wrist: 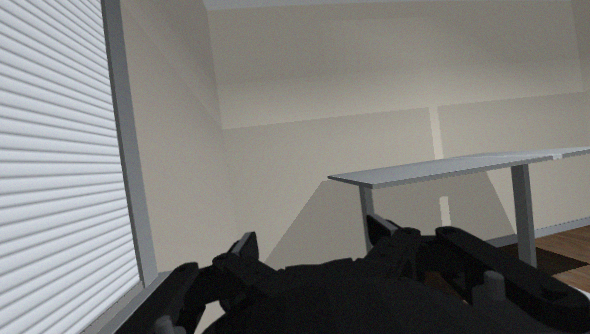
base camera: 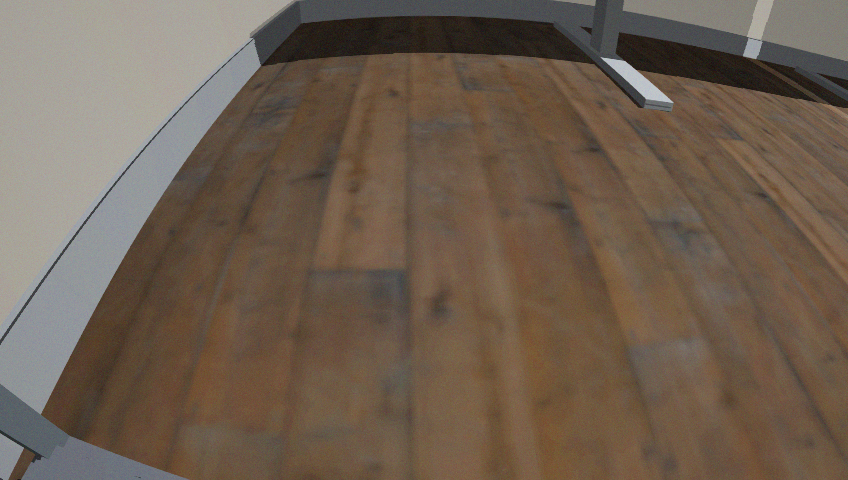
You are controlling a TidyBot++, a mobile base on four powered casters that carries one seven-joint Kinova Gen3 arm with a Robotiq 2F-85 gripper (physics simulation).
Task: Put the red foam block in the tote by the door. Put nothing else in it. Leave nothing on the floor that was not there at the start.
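Frame: origin at the arm's base, x left, y down, z back, level; millimetres.
Seen in the pictures: gripper, fingertip midpoint: (wrist: 312, 235).
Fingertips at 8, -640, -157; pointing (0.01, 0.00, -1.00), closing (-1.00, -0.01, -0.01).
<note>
A point is followed by its place in that frame, as x, y, z.
My gripper (wrist: 312, 235) @[8, -640, -157] is open, its two black fingers wide apart with no object between them. Behind the fingers in the wrist view are the beige wall and part of a table. The red foam block and the tote do not show in the base camera view or in the wrist view. The door does not show in either view.
A grey table (wrist: 430, 169) @[-744, -553, -1164] stands ahead to the right. Its foot (base camera: 639, 83) @[-425, 372, -1065] rests on the wooden floor (base camera: 464, 237) @[-15, 397, -498]. A window with white blinds (wrist: 55, 150) @[425, -774, -327] is at the left. A grey baseboard (base camera: 148, 196) @[442, 374, -519] runs along the left wall to the far corner.
</note>
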